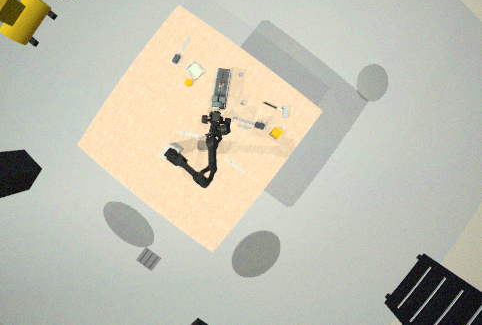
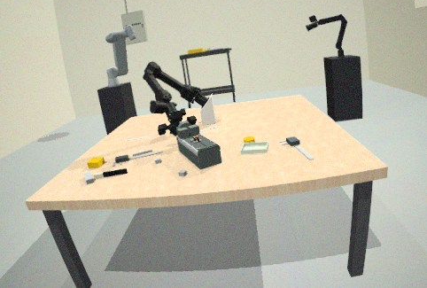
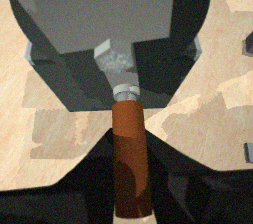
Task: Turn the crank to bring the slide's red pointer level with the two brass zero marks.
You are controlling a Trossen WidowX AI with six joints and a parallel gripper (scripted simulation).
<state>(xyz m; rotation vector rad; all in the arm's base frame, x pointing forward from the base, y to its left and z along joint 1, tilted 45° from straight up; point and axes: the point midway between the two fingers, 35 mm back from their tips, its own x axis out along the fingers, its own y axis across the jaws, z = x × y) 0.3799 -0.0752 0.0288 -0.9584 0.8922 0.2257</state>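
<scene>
Right now the brown crank handle is 10 mm behind my gripper tip, 10 mm to the right of it and 30 mm above it. Also, from my gripper tip: crank 40 mm above; red pointer 160 mm ahead, 100 mm to the left, 50 mm above; yellow disc 30 mm ahead, 300 mm to the left, 20 mm below.
</scene>
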